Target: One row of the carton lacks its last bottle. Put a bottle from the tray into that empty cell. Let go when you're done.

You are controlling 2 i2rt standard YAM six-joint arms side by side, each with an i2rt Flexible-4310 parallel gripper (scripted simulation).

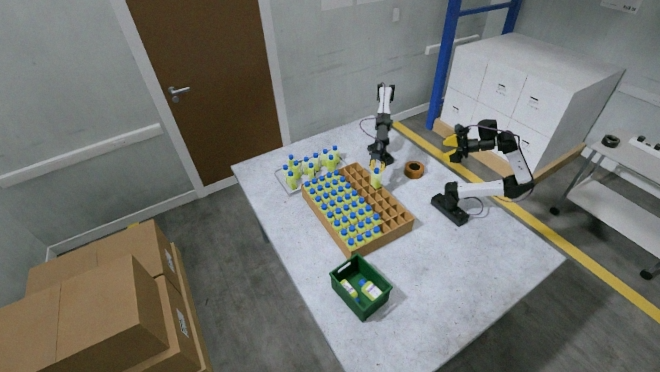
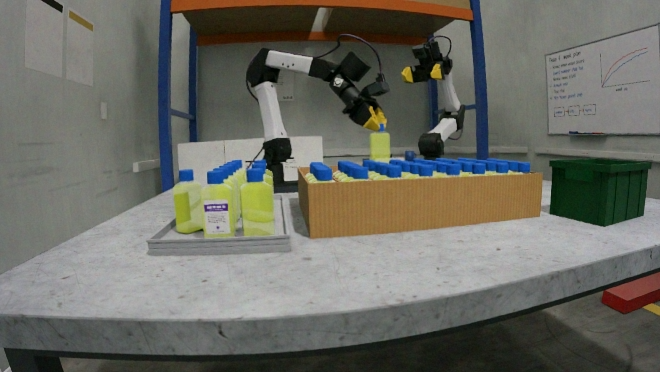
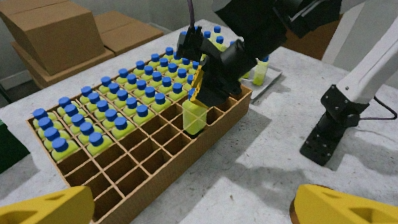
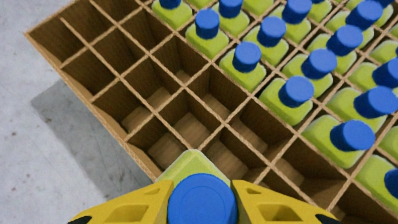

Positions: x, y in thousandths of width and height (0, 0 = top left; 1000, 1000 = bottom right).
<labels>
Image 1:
carton: 592, 569
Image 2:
my left gripper: 634, 206
my right gripper: 578, 351
carton: 508, 563
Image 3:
my left gripper: 491, 873
my right gripper: 484, 440
carton: 398, 681
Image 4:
my right gripper: 509, 846
carton: 438, 435
</labels>
